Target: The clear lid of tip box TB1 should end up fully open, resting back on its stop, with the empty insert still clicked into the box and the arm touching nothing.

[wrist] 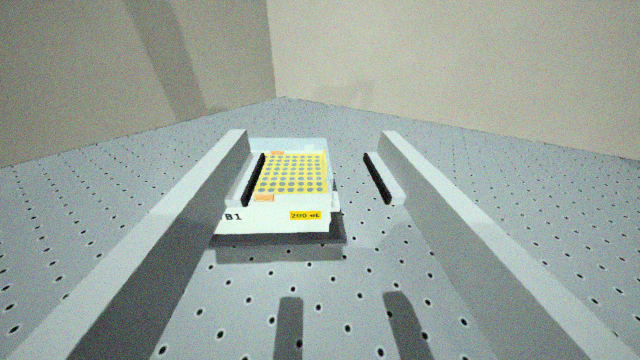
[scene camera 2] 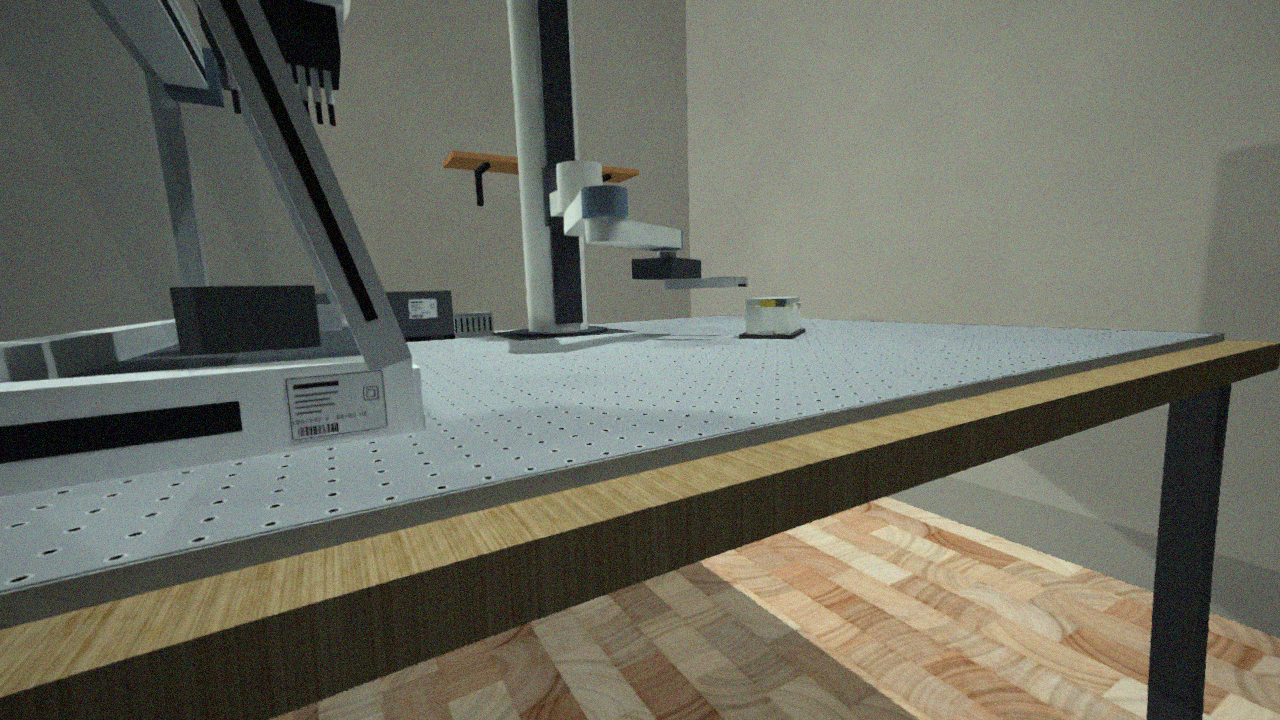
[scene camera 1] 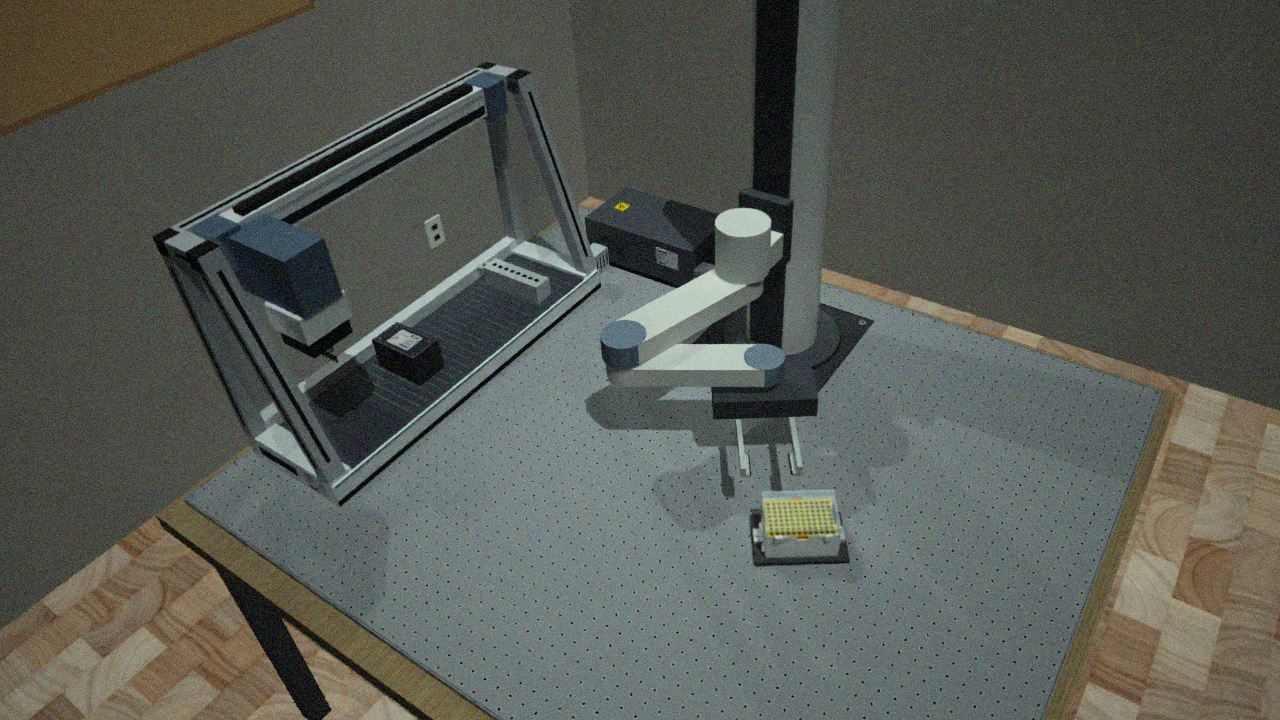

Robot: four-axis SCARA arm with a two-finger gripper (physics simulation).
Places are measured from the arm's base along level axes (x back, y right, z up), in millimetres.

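Where they show: gripper, fingertip midpoint: (wrist: 315, 144) (scene camera 2: 742, 281) (scene camera 1: 771, 472); arm's base, link origin: (scene camera 1: 780, 340).
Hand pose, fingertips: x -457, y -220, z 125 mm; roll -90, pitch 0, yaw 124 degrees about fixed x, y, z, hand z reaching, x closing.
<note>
Things, the pixels of their top centre, and the offset from my fingertips. "spot": a spot on its surface instead. Level surfaces: height alone.
- Tip box TB1, top centre: (wrist: 269, 154) (scene camera 1: 800, 509) (scene camera 2: 773, 297) dx -19, dy -66, dz -35 mm
- clear lid, surface spot: (wrist: 295, 144) spot: dx -52, dy -59, dz -35 mm
- black block, surface spot: (scene camera 1: 408, 353) spot: dx -99, dy +757, dz +6 mm
- dark controller box, surface spot: (scene camera 1: 648, 232) spot: dx +513, dy +599, dz +2 mm
- perforated table top, surface height: dz -112 mm
Tip box TB1 (scene camera 1: 805, 544) (scene camera 2: 771, 320) (wrist: 280, 220) is white and stands upright on a dark base plate (scene camera 1: 800, 561) (wrist: 280, 239). Its yellow insert (scene camera 1: 799, 516) (wrist: 295, 172) sits level in the box, with orange tabs at two sides and empty holes. The clear lid (scene camera 1: 798, 495) (wrist: 295, 144) appears down over the insert; its edges are faint. My gripper (scene camera 1: 769, 466) (scene camera 2: 742, 282) (wrist: 315, 144) is shut on nothing, though a gap shows between its fingers. It hangs beside the box and higher than it, apart from it. In the wrist view the left finger hides the box's left part.
The arm's column (scene camera 1: 810, 179) (scene camera 2: 541, 161) stands behind the gripper. A gantry frame (scene camera 1: 474, 407) (scene camera 2: 393, 394) stands at the left, with a black block (scene camera 1: 408, 353) inside. A dark controller box (scene camera 1: 648, 232) (scene camera 2: 420, 313) is at the back. The perforated table top (scene camera 1: 554, 537) carries them.
</note>
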